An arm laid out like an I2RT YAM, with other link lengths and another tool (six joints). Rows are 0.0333 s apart.
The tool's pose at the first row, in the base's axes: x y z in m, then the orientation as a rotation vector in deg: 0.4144 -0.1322 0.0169 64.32 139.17 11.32
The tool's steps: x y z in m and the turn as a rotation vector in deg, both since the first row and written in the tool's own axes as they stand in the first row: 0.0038 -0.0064 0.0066 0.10 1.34 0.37; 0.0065 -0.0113 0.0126 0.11 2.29 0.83; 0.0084 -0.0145 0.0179 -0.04 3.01 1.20; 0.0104 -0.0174 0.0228 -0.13 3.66 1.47; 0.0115 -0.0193 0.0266 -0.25 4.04 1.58
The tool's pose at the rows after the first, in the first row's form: 0.4109 -0.1339 0.0078 65.04 140.19 12.14; 0.4088 -0.1355 0.0000 65.77 140.78 12.85; 0.4079 -0.1365 -0.0064 66.28 141.15 13.60; 0.4071 -0.1372 -0.0123 66.68 141.54 14.20; 0.4069 -0.1378 -0.0166 66.82 141.77 14.62
